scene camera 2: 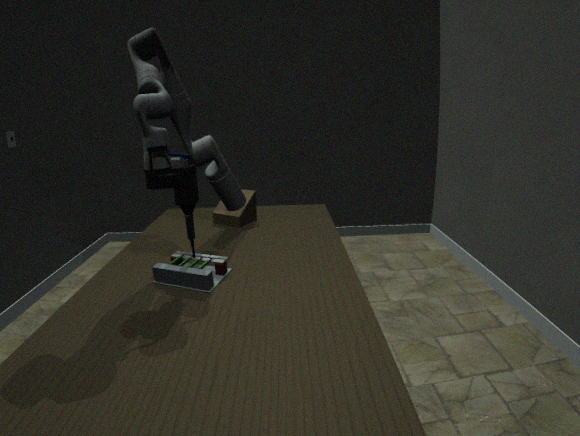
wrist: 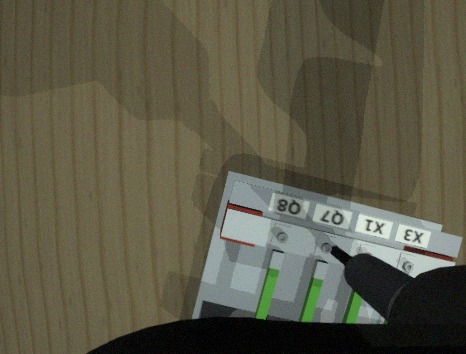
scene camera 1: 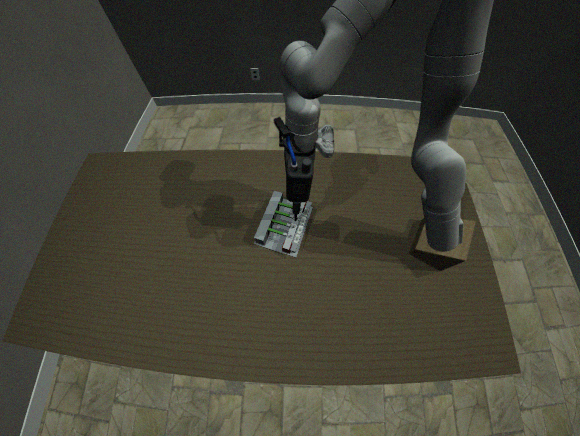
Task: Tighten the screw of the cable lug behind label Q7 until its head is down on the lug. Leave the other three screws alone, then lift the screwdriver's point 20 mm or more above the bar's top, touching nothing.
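Frame: origin at the arm's base, x ahead, y left, z up, level; centimetres.
Where they show: hand at its tool point: (scene camera 2: 194, 259) (wrist: 331, 250) (scene camera 1: 295, 221); arm's base at its link origin: (scene camera 2: 236, 202) (scene camera 1: 442, 238).
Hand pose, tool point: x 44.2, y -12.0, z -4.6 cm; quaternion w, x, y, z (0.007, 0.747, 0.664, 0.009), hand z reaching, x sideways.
Observation:
Each offset is from my tool point to the top centre of the thing. "*": to the spot under its first point. Level surfaces: height alone.
The screwdriver, in place of a gripper, has its black bit @[* dx +0.0, dy +0.2, dz +1.6 cm] (scene camera 1: 295, 219) (scene camera 2: 193, 255) (wrist: 334, 248) pointing down close to the bar (scene camera 1: 289, 244) (wrist: 246, 228). In the wrist view the bit's point shows at the right edge of the Q7 screw head @[* dx -0.5, dy -0.6, dz +1.0 cm] (wrist: 326, 247). I cannot tell whether it touches or how high the head stands. The white label Q7 @[dx -2.5, dy +0.3, dz +0.4 cm] (wrist: 330, 217) reads upside down there. The Q8 screw @[dx -1.7, dy -3.5, dz +1.2 cm] (wrist: 282, 236) and X3 screw @[dx +2.1, dy +5.3, dz +1.1 cm] (wrist: 407, 265) show apart from the bit. The X1 screw is hidden behind the tool. Nothing hangs from the bit.
Green cables @[* dx +3.0, dy -2.0, dz +1.2 cm] (wrist: 313, 300) run from the lugs toward a grey block @[* dx +8.4, dy -1.1, dz +1.0 cm] (scene camera 1: 268, 218) (scene camera 2: 183, 276) on the same base plate. Labels Q8 @[dx -3.8, dy -2.7, dz +0.4 cm] (wrist: 288, 205), X1 @[* dx -1.2, dy +3.2, dz +0.5 cm] (wrist: 373, 227) and X3 @[* dx +0.0, dy +6.2, dz +0.4 cm] (wrist: 413, 235) stand along the bar. The arm's wooden base block (scene camera 1: 467, 239) (scene camera 2: 248, 209) is on the table @[dz -3.8 cm] (scene camera 1: 270, 320).

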